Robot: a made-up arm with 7 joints.
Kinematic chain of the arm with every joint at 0, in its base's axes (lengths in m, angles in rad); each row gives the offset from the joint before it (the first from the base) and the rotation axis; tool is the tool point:
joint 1: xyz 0 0 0.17 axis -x
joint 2: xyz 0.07 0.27 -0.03 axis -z
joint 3: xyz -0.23 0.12 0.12 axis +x
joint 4: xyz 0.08 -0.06 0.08 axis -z
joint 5: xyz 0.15 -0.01 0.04 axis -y
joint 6: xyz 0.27 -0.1 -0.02 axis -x
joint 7: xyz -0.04 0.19 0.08 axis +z
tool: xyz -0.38 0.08 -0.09
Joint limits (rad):
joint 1: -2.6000..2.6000
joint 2: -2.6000..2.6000
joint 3: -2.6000..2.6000
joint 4: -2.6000..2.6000
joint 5: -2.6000..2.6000
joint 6: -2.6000..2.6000
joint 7: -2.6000..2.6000
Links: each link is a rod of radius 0.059 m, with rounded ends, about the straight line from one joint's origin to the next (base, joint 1, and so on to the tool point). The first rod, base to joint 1, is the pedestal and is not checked.
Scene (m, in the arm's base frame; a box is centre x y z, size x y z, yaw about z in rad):
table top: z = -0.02
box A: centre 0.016 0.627 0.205 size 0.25 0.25 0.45 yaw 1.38
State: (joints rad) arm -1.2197 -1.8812 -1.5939 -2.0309 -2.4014 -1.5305 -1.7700
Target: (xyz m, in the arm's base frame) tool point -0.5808 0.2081 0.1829
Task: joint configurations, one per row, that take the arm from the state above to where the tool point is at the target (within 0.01 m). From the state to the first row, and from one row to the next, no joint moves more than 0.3 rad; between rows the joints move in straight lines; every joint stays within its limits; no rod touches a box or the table.
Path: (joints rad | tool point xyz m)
1: -1.2380 -1.6762 -1.5679 -1.7356 -2.1253 -1.7079 -1.9775 | 0.4713 0.2769 0.3668
2: -1.2563 -1.4712 -1.5419 -1.4404 -1.8492 -1.8854 -2.1850 | 0.4418 0.3416 0.4539
3: -1.2746 -1.2663 -1.5158 -1.1451 -1.5730 -2.0628 -2.3925 | 0.4566 0.3199 0.5643
4: -1.2928 -1.0613 -1.4898 -0.8499 -1.2969 -2.2402 -2.6000 | 0.5047 0.2268 0.6453
5: -1.2517 -1.0743 -1.3579 -0.9389 -1.4030 -2.2028 -2.3422 | 0.4656 0.3380 0.6585
6: -1.2107 -1.0873 -1.2259 -1.0280 -1.5091 -2.1654 -2.0844 | 0.3929 0.4455 0.6640
7: -1.1696 -1.1003 -1.0939 -1.1170 -1.6151 -2.1279 -1.8266 | 0.2887 0.5372 0.6603
8: -1.1285 -1.1133 -0.9620 -1.2060 -1.7212 -2.0905 -1.5687 | 0.1595 0.6009 0.6477
9: -1.0874 -1.1262 -0.8300 -1.2951 -1.8273 -2.0530 -1.3109 | 0.0160 0.6270 0.6280
10: -1.2463 -1.3957 -0.6637 -1.5364 -1.7354 -1.8391 -1.1355 | -0.4123 0.4873 0.5130
11: -1.4052 -1.6652 -0.4974 -1.7778 -1.6435 -1.6253 -0.9601 | -0.5808 0.2081 0.1829

